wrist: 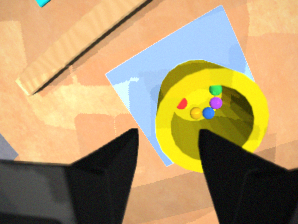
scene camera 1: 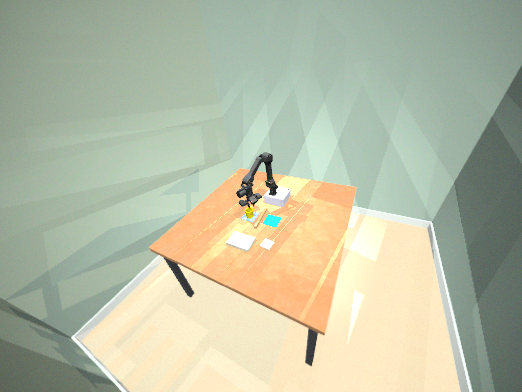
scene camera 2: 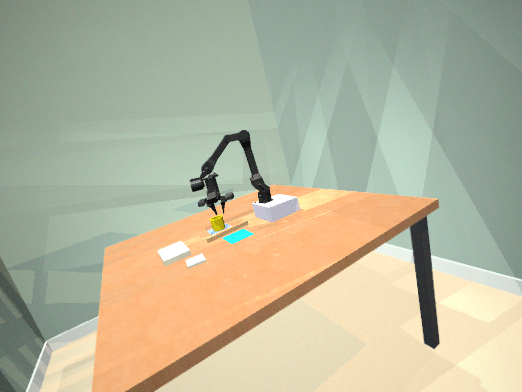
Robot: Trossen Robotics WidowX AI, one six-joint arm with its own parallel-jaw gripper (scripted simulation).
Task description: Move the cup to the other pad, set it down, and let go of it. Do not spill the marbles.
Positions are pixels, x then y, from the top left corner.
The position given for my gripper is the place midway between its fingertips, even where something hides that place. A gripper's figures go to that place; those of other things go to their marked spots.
Labels:
My gripper (wrist: 168, 136): 11 cm from the lens. A light blue pad (wrist: 137, 81): 18 cm from the lens.

